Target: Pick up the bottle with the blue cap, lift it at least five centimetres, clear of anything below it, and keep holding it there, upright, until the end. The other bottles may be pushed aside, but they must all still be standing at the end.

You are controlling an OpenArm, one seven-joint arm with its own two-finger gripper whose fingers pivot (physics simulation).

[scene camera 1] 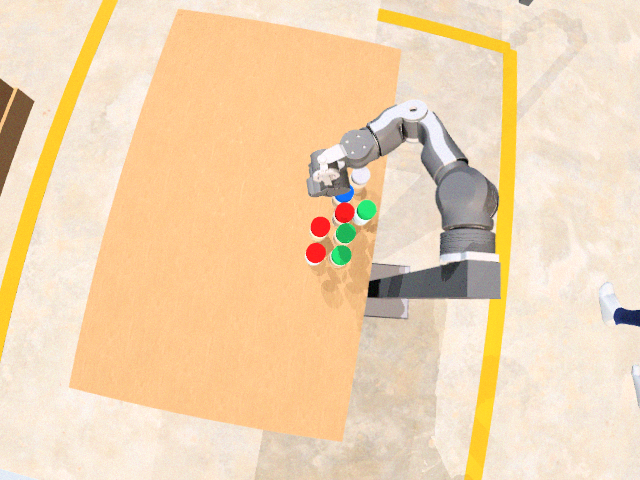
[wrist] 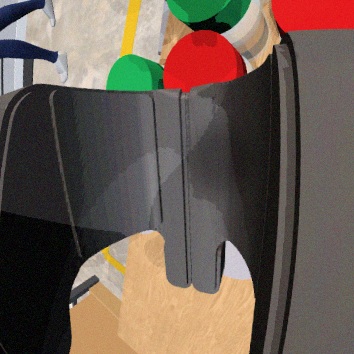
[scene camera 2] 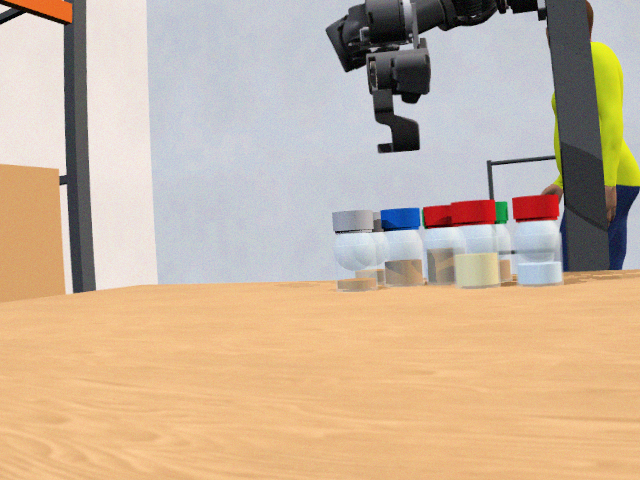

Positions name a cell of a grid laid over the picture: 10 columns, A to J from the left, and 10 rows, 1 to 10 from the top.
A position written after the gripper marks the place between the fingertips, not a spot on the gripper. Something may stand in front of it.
gripper: scene camera 1 F4; wrist F6; scene camera 2 G4
